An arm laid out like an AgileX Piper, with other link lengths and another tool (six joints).
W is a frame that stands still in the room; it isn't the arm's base.
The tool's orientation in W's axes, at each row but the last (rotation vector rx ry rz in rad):
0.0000 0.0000 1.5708
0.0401 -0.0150 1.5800
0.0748 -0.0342 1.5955
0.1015 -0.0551 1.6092
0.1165 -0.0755 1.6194
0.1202 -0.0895 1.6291
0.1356 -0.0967 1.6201
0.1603 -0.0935 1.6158
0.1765 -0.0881 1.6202
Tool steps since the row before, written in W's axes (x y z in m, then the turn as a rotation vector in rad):
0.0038 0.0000 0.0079 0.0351 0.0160 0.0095
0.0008 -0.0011 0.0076 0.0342 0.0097 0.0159
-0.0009 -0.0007 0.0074 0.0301 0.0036 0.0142
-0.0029 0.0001 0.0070 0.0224 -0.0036 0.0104
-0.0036 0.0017 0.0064 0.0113 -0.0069 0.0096
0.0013 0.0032 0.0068 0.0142 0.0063 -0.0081
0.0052 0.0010 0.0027 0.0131 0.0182 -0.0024
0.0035 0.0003 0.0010 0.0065 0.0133 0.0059
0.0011 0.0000 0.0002 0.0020 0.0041 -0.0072
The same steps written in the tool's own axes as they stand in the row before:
0.0000 -0.0038 0.0079 0.0160 -0.0351 0.0095
-0.0008 -0.0007 0.0076 0.0099 -0.0340 0.0161
-0.0002 0.0011 0.0074 0.0038 -0.0298 0.0147
0.0009 0.0031 0.0069 -0.0034 -0.0219 0.0114
0.0026 0.0037 0.0060 -0.0062 -0.0107 0.0107
0.0040 -0.0014 0.0063 0.0043 -0.0147 -0.0085
0.0011 -0.0052 0.0027 0.0170 -0.0141 -0.0047
0.0003 -0.0035 0.0011 0.0138 -0.0070 0.0040
0.0000 -0.0011 0.0003 0.0027 -0.0026 -0.0076

